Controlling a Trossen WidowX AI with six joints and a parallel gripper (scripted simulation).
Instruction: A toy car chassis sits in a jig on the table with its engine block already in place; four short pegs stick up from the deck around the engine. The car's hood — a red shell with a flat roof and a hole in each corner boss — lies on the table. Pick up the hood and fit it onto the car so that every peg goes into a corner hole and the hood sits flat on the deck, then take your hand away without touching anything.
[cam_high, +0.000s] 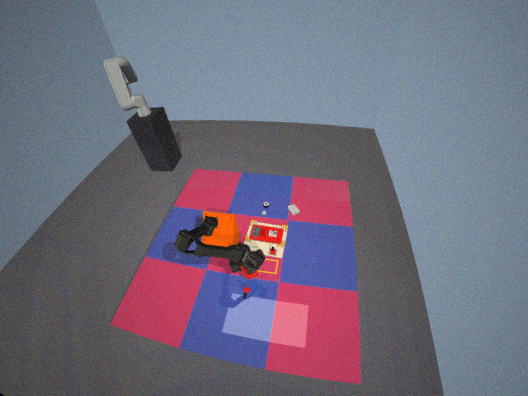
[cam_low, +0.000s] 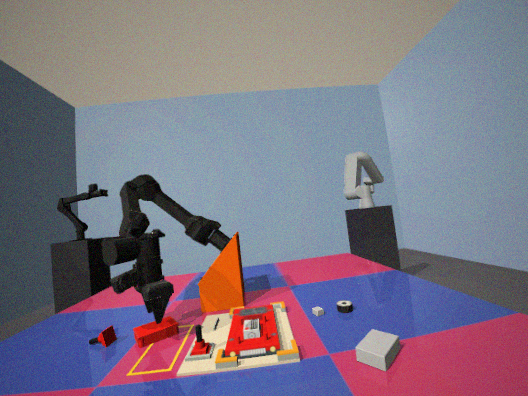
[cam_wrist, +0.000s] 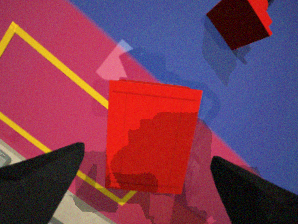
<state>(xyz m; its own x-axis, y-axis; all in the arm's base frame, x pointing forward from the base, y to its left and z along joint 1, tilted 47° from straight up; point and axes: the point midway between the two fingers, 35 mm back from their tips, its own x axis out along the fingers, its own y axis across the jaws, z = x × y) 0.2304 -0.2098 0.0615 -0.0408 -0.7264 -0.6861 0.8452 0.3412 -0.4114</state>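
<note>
Right now the red hood is 3 cm below my gripper tip. Round my gripper tip: grey engine block (25 cm to the left, 11 cm ahead, 2 cm below); then black tyre (50 cm to the left, 4 cm below, 3 cm ahead).
</note>
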